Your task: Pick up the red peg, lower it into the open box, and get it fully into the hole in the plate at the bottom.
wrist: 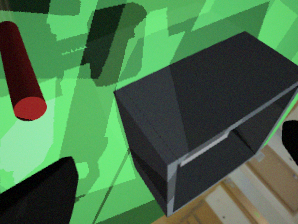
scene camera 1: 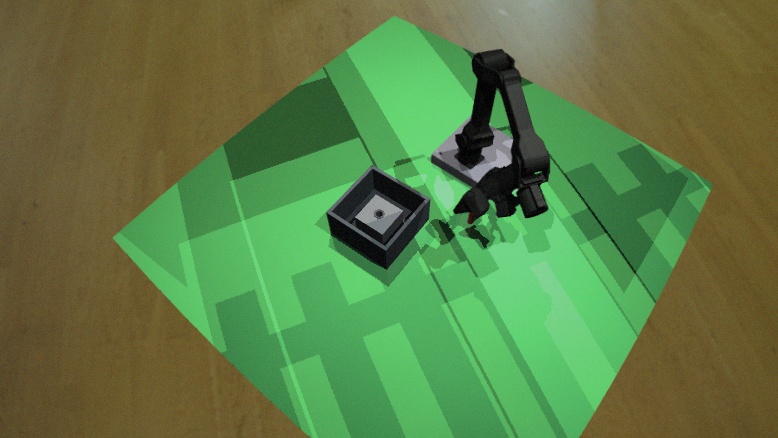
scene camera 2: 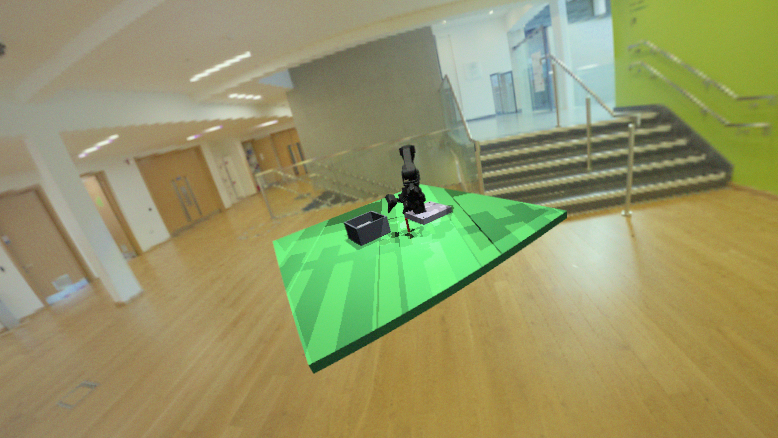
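There's a dark box that you get in the wrist view, and scene camera 1 shows the box too. For the dark box [wrist: 236, 86] and [scene camera 1: 406, 233] are the same spot. The box is also there in scene camera 2 [379, 226].
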